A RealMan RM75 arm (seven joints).
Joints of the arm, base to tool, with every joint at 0 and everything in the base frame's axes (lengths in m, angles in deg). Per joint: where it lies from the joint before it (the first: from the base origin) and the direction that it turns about. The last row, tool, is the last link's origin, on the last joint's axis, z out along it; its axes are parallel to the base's.
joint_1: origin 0 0 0.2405 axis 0 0 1
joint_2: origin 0 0 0 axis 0 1 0
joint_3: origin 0 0 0.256 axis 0 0 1
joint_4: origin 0 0 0 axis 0 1 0
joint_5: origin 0 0 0.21 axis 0 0 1
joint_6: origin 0 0 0 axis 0 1 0
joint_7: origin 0 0 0.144 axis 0 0 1
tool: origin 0 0 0
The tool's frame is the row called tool.
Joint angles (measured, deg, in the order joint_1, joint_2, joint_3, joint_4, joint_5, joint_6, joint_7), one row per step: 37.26, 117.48, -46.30, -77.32, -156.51, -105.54, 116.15; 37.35, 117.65, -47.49, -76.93, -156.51, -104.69, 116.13; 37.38, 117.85, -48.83, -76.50, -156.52, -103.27, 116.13; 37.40, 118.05, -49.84, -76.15, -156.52, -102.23, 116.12; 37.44, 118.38, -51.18, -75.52, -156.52, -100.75, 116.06; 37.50, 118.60, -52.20, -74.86, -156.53, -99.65, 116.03; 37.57, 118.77, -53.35, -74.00, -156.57, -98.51, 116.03; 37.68, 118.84, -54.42, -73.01, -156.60, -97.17, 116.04; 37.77, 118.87, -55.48, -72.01, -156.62, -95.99, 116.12; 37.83, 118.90, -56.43, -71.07, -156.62, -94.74, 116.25; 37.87, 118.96, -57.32, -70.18, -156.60, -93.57, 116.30; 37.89, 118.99, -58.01, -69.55, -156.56, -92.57, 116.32
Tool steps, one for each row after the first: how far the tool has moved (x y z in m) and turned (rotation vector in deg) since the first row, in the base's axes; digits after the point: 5 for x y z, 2 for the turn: -0.00161, 0.00191, -0.00430, -0.44, -0.52, 0.71; -0.00296, 0.00479, -0.00892, -0.49, -1.18, 1.60; -0.00405, 0.00671, -0.01288, -0.61, -1.61, 2.26; -0.00535, 0.00917, -0.01905, -0.85, -2.09, 3.13; -0.00601, 0.01087, -0.02408, -1.15, -2.43, 3.68; -0.00622, 0.01244, -0.02961, -1.59, -2.85, 4.15; -0.00599, 0.01458, -0.03454, -1.82, -3.29, 4.60; -0.00546, 0.01621, -0.03932, -2.14, -3.72, 4.90; -0.00474, 0.01790, -0.04366, -2.26, -4.10, 5.15; -0.00403, 0.01925, -0.04801, -2.43, -4.42, 5.43; -0.00356, 0.02055, -0.05107, -2.43, -4.70, 5.74
